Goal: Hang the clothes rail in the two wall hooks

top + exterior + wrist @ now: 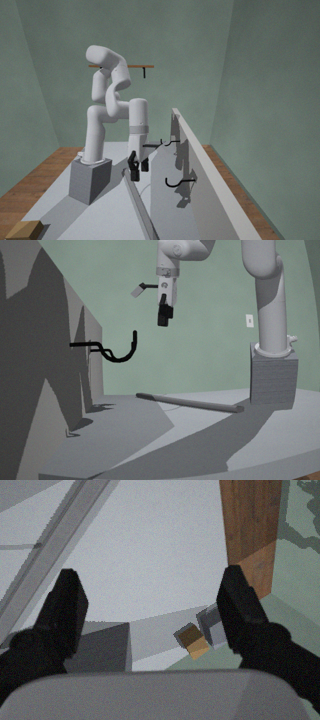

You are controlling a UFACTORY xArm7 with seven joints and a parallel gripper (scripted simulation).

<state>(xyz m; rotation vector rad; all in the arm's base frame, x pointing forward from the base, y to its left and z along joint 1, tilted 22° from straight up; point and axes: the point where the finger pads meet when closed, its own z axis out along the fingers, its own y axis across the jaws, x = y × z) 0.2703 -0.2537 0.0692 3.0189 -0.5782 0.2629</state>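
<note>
Now: the clothes rail 26 cm below my hand, 6 cm to the left of it and 3 cm behind it. Round my hand: brown box 48 cm behind, 24 cm below, 7 cm to the right; then blue object 58 cm to the left, 48 cm behind, 24 cm below; then grey wall panel 50 cm below, 27 cm ahead, 21 cm to the left.
</note>
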